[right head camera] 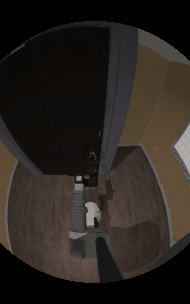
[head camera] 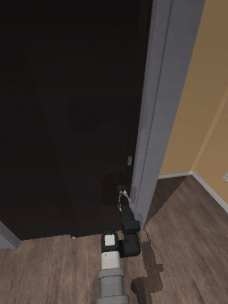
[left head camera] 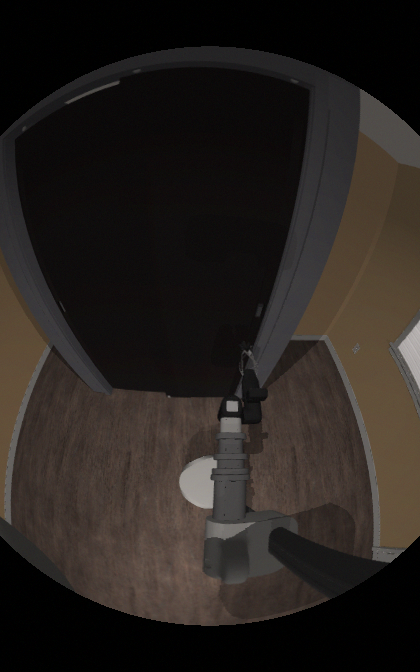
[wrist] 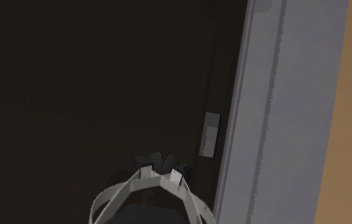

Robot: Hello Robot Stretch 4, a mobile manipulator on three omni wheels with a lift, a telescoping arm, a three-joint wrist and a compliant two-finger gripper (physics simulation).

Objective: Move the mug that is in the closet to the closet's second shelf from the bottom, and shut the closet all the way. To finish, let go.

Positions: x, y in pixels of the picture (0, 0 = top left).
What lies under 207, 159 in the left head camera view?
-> A closet door.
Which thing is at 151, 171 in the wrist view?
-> My gripper.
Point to a closet door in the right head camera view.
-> At 67, 81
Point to a grey closet frame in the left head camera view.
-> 332, 129
